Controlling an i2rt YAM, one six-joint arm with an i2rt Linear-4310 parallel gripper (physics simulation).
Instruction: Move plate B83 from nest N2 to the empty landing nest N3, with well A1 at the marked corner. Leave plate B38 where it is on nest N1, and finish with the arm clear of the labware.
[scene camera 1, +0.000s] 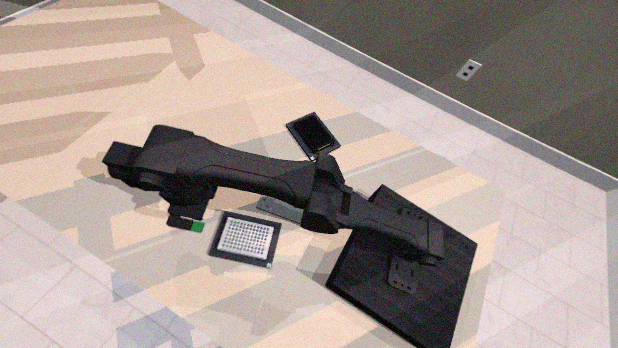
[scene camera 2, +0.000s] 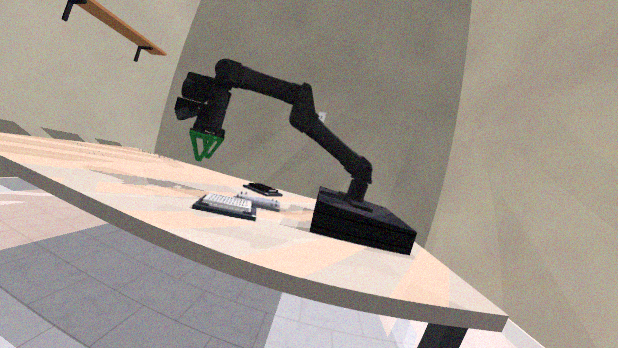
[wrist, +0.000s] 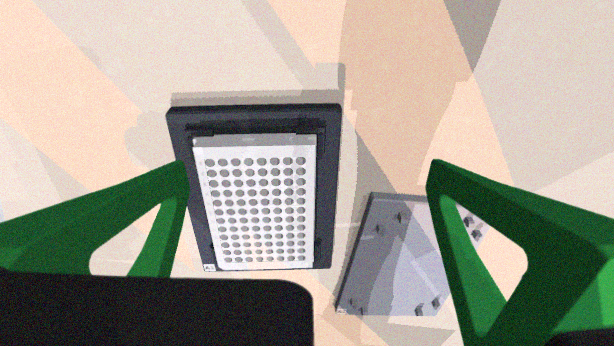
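A white well plate (scene camera 1: 245, 237) (scene camera 2: 227, 202) (wrist: 260, 205) sits in a dark nest (scene camera 1: 214, 248) (wrist: 327, 210); the nest's A1 mark is at the near left corner in the wrist view. Beside it is an empty grey nest (scene camera 1: 280, 209) (scene camera 2: 262, 202) (wrist: 380, 260) with small pins and a corner mark, partly hidden by the arm or a finger. A black plate (scene camera 1: 314, 132) (scene camera 2: 264, 187) sits in another dark nest at the back. Plate and nest numbers cannot be read. My gripper (scene camera 2: 204, 158) (wrist: 307, 173) is open and empty, high above the table, its fingertips spanning the white plate's right part and the gap beside it.
The arm's black base block (scene camera 1: 400, 280) (scene camera 2: 362, 225) stands at the right of the nests. The arm (scene camera 1: 250, 172) (scene camera 2: 270, 85) reaches over the empty nest in scene camera 1. A wooden wall shelf (scene camera 2: 120, 27) is at the upper left in scene camera 2.
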